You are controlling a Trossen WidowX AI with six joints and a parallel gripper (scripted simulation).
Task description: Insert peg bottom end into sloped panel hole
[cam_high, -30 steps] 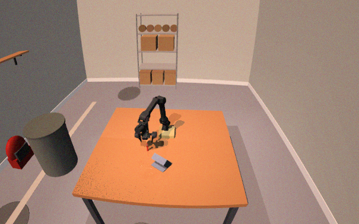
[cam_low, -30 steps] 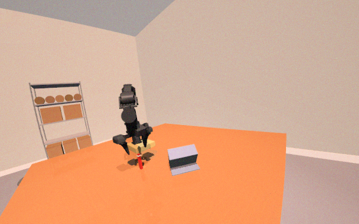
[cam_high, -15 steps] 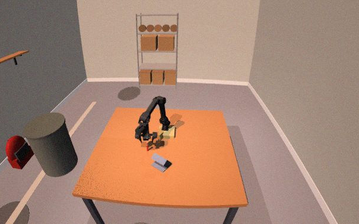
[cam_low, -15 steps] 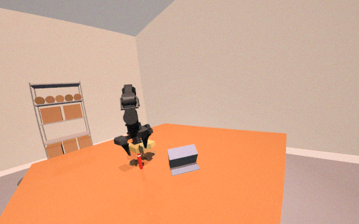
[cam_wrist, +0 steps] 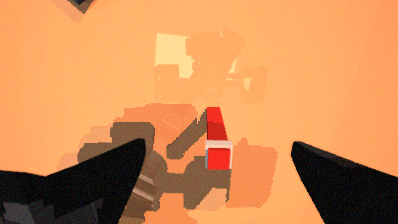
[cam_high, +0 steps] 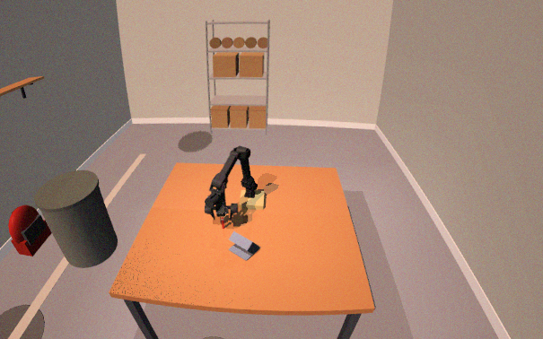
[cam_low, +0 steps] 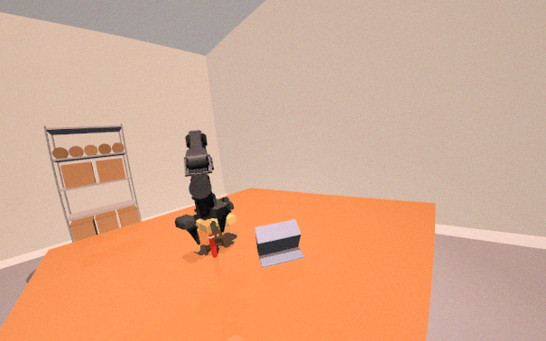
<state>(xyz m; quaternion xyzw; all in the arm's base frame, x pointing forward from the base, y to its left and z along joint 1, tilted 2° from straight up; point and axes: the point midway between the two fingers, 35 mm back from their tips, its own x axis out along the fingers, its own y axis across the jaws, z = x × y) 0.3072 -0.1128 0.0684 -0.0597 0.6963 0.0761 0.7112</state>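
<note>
My gripper tip is now 10 mm above the peg. Also, from my gripper tip: panel (150 mm ahead, 150 mm to the left, 30 mm below).
</note>
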